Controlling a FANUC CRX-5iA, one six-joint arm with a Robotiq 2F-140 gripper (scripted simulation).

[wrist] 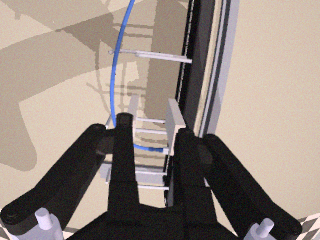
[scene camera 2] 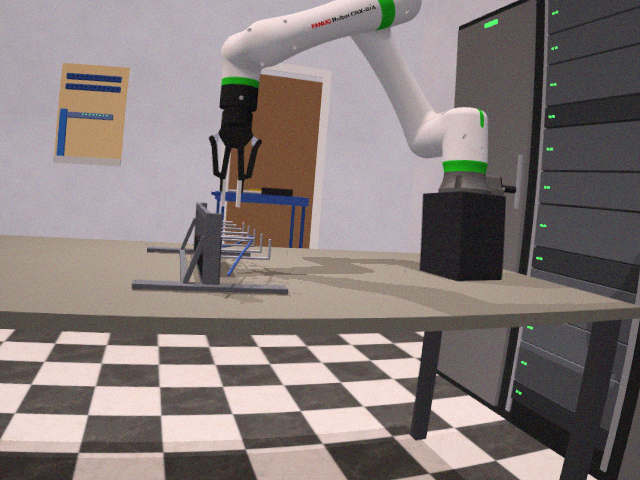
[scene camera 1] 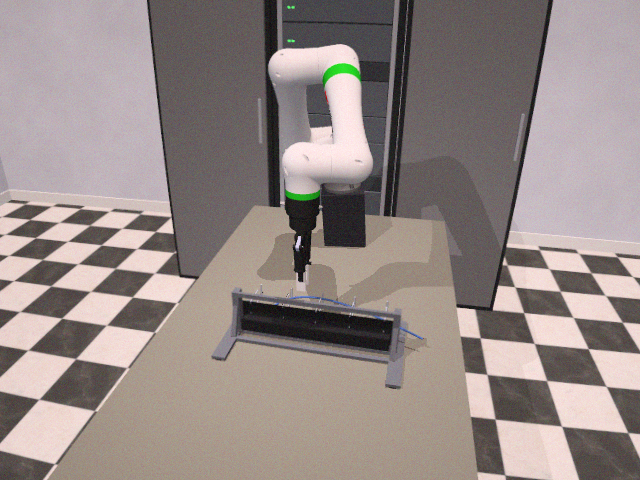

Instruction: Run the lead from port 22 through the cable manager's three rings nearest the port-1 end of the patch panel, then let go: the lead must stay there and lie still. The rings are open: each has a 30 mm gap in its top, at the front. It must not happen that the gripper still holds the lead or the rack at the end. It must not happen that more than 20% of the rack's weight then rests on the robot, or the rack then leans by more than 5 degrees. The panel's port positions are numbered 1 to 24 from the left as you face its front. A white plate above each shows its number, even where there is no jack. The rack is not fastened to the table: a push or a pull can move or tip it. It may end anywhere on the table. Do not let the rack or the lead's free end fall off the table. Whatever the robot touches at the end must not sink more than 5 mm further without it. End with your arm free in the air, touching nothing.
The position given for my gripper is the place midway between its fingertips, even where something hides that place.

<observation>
In view: my gripper [scene camera 2: 230,206] and a grey rack [scene camera 1: 360,333].
The grey rack is seen too in scene camera 2 [scene camera 2: 211,223]. My gripper also shows in the wrist view [wrist: 152,109] and in scene camera 1 [scene camera 1: 302,286].
</observation>
